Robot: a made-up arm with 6 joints.
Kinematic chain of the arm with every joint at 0, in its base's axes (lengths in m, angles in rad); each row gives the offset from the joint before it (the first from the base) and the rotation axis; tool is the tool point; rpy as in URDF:
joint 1: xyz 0 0 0.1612 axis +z
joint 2: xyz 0 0 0 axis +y
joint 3: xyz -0.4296 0 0.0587 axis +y
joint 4: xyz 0.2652 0 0.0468 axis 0.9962 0 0.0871
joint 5: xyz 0 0 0 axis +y
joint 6: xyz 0.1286 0 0.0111 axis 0.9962 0 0.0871
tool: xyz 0 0 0 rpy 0 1.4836 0
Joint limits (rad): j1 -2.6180..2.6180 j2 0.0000..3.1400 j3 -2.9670..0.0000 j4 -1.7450..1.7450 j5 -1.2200..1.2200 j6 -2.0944..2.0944
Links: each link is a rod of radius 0.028 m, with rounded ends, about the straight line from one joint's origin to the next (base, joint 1, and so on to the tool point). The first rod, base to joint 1, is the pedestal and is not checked.
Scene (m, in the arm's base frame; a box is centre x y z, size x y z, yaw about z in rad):
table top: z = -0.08
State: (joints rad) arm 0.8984 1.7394 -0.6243 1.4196 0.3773 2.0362
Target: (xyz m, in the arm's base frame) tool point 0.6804 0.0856 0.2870
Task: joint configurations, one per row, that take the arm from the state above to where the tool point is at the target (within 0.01 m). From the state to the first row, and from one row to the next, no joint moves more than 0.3 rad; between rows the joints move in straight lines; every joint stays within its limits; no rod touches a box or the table.
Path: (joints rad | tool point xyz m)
1: 0.6993 1.8739 -0.8963 1.4313 0.3139 2.0362 | 0.3144 0.3162 0.2611
2: 0.5001 2.0084 -1.1684 1.4429 0.2504 2.0362 | 0.4547 0.2847 0.2707
3: 0.3010 2.1429 -1.4404 1.4546 0.1870 2.0362 | 0.5817 0.2057 0.2795
4: 0.1019 2.2774 -1.7124 1.4663 0.1236 2.0362 | 0.6804 0.0856 0.2870

